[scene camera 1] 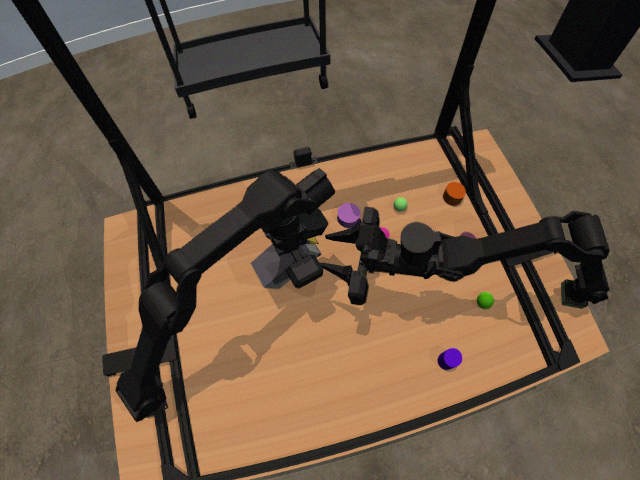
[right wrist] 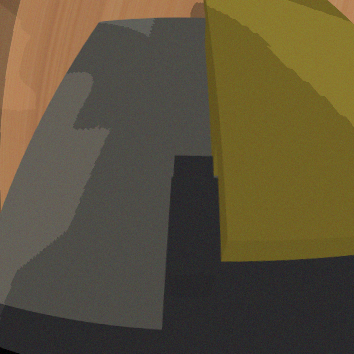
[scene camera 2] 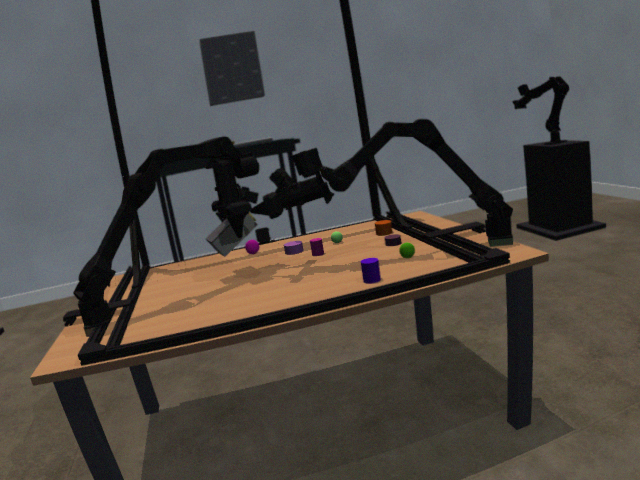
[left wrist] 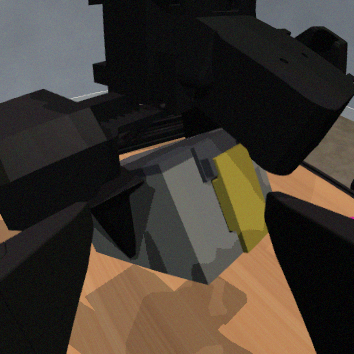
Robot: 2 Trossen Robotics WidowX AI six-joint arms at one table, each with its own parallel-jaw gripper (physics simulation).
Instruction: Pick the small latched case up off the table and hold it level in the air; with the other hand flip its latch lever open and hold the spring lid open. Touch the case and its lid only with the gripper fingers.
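Places are measured from the left arm's base along level axes (x ahead, y left, z up), in millimetres.
Pixels of known places: left gripper, fingertip midpoint: (scene camera 1: 322, 250) (scene camera 2: 254, 208) (left wrist: 178, 210); right gripper, fingertip midpoint: (scene camera 1: 290, 259) (scene camera 2: 236, 236); left arm's base, link origin: (scene camera 1: 575, 293) (scene camera 2: 499, 235); right arm's base, link origin: (scene camera 1: 151, 399) (scene camera 2: 97, 322).
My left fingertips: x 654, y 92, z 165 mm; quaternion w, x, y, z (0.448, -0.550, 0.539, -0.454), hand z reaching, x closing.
Ahead of a thing's pixels: the offset from my left fingertips to its top centre.
The small grey latched case {dx +75, dy +8, dz +4 mm} (scene camera 1: 269, 267) (scene camera 2: 221, 238) (left wrist: 187, 215) (right wrist: 150, 95) is in the air above the table, tilted in scene camera 2. Its yellow latch lever {dx +32, dy -32, dz +1 mm} (scene camera 1: 312, 240) (left wrist: 241, 195) (right wrist: 285, 150) lies along one face; no lid gap shows. My right gripper (scene camera 2: 240, 232) points down and is shut on the case; one of its fingers shows against the case's side in the left wrist view, the other is hidden. My left gripper (scene camera 1: 324, 251) (left wrist: 178, 210) is open and empty, its fingertips apart from the case and pointing at its lever side.
Beneath and right of the grippers stand a purple disc {dx -26, dy -189, dz -156 mm} (scene camera 1: 348, 214) (scene camera 2: 293, 248), a magenta cylinder {dx -119, dy -136, dz -138 mm} (scene camera 2: 316, 247), a magenta ball {dx +123, dy -207, dz -136 mm} (scene camera 2: 252, 246) and a light green ball {dx -156, dy -249, dz -146 mm} (scene camera 1: 400, 204) (scene camera 2: 336, 237). An orange cylinder {dx -300, dy -318, dz -146 mm} (scene camera 1: 454, 192), green ball {dx -398, dy -25, dz -142 mm} (scene camera 1: 485, 300) and violet cylinder {dx -321, dy +132, dz -134 mm} (scene camera 1: 452, 358) are farther right.
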